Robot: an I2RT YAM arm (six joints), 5 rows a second.
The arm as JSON. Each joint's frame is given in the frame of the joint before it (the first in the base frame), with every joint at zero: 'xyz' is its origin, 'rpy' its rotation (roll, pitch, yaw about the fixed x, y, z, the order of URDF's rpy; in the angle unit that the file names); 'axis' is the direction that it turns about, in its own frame. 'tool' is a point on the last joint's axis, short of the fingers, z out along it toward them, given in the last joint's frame.
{
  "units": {
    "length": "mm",
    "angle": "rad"
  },
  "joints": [
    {
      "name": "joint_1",
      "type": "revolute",
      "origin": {
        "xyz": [
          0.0,
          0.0,
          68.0
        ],
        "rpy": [
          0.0,
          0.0,
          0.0
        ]
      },
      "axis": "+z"
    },
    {
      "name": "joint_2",
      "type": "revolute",
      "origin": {
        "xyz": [
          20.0,
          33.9,
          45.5
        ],
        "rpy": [
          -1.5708,
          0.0,
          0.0
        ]
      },
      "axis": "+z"
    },
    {
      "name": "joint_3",
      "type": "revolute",
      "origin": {
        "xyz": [
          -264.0,
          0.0,
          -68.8
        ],
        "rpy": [
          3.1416,
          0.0,
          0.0
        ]
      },
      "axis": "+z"
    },
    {
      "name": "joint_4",
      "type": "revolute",
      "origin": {
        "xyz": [
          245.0,
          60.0,
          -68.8
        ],
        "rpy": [
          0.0,
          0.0,
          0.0
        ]
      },
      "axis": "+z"
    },
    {
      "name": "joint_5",
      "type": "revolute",
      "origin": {
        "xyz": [
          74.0,
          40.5,
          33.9
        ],
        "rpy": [
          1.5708,
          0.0,
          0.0
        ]
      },
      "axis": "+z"
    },
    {
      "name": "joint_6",
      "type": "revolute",
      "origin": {
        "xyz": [
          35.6,
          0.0,
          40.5
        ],
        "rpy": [
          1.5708,
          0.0,
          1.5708
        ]
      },
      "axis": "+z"
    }
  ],
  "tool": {
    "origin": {
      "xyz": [
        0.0,
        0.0,
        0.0
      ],
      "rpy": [
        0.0,
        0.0,
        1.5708
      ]
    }
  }
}
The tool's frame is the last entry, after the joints.
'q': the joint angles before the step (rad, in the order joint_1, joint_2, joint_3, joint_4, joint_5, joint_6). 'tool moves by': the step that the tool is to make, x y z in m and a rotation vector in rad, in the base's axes. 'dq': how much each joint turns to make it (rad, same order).
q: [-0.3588, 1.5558, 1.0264, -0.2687, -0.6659, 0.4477]
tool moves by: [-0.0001, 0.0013, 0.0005, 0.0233, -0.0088, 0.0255]
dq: [0.0006, 0.0002, 0.0000, -0.0001, -0.0352, -0.0005]
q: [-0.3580, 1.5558, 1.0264, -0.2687, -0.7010, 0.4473]
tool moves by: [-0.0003, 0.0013, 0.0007, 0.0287, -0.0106, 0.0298]
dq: [-0.0001, -0.0001, -0.0001, -0.0001, -0.0428, -0.0001]
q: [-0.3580, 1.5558, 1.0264, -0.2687, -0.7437, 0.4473]
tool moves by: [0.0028, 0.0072, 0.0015, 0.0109, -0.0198, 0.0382]
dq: [0.0217, 0.0001, 0.0003, 0.0150, -0.0237, 0.0003]
